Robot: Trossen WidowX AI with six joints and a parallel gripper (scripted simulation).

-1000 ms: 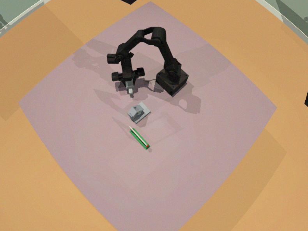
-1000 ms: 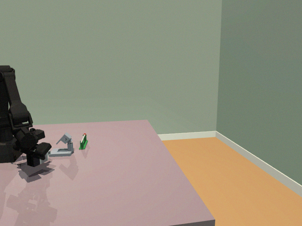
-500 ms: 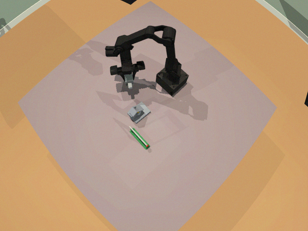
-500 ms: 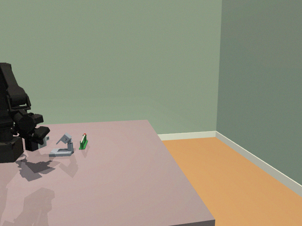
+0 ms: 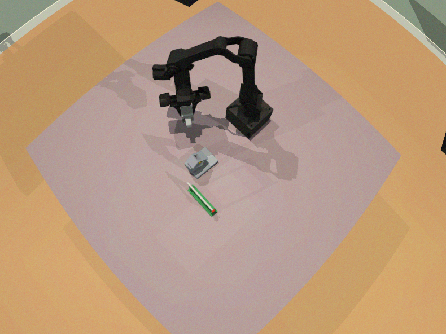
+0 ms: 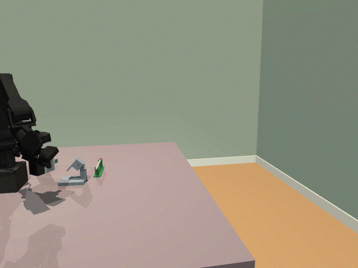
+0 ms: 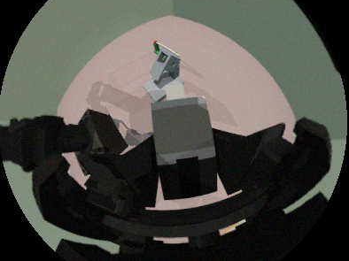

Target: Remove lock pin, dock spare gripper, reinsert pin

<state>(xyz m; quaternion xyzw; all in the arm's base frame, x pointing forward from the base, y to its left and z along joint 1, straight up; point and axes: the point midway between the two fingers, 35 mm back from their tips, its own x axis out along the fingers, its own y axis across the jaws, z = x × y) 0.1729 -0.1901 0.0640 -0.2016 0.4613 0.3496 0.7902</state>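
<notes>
Right now the mount is 11 cm ahead of my gripper tip, 13 cm to the left of it and 7 cm below it. Round my gripper tip: spare gripper (1 cm above); then green holder (21 cm ahead, 23 cm to the left, 10 cm below).
</notes>
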